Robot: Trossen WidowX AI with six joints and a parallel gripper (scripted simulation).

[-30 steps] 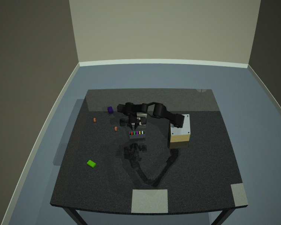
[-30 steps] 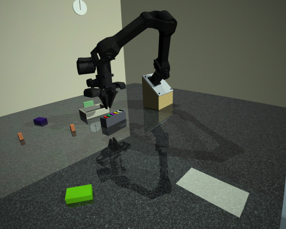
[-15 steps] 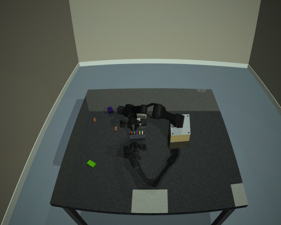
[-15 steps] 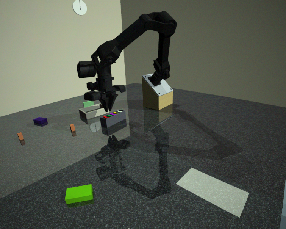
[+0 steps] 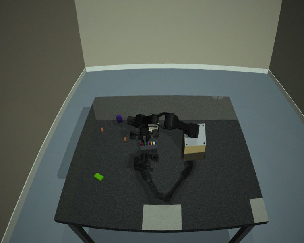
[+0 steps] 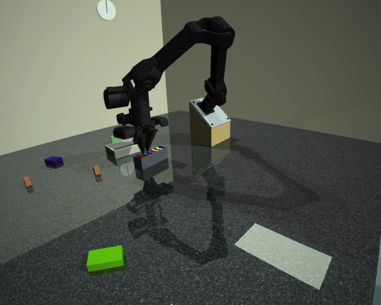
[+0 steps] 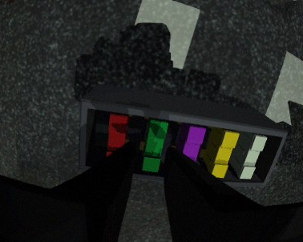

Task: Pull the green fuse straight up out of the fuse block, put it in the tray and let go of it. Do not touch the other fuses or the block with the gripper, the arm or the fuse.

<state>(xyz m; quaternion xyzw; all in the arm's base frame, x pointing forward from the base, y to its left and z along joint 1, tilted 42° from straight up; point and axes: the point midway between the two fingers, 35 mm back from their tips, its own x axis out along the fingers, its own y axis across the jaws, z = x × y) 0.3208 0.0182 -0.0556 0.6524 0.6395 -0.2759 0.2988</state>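
Right now my gripper tip is 20 mm above the green fuse. Round my gripper tip: pale green block: 300 mm to the right, 90 mm behind, 30 mm below; then tray: 180 mm to the right, 40 mm below, 40 mm behind.
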